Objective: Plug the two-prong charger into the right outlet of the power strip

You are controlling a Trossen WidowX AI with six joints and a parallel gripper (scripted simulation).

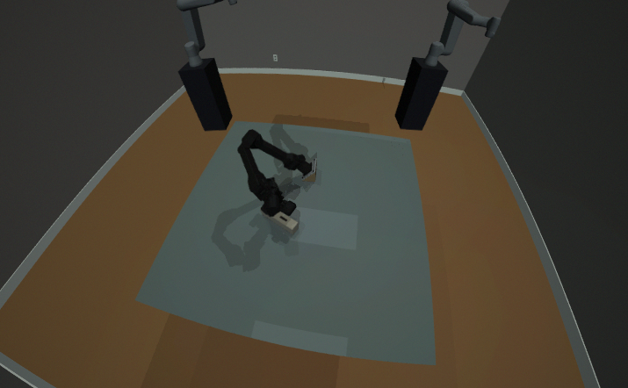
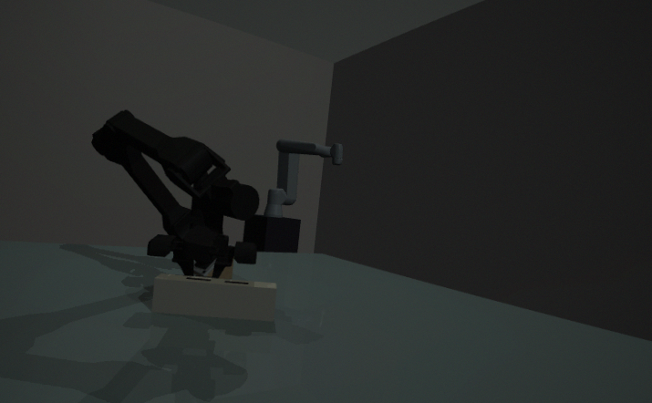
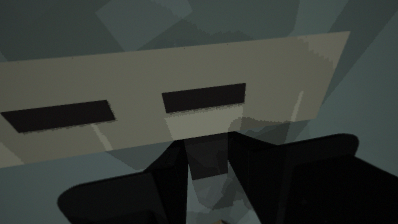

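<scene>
The charger lies 2 cm ahead of my gripper tip, 1 cm to the right of it and 1 cm above it.
</scene>
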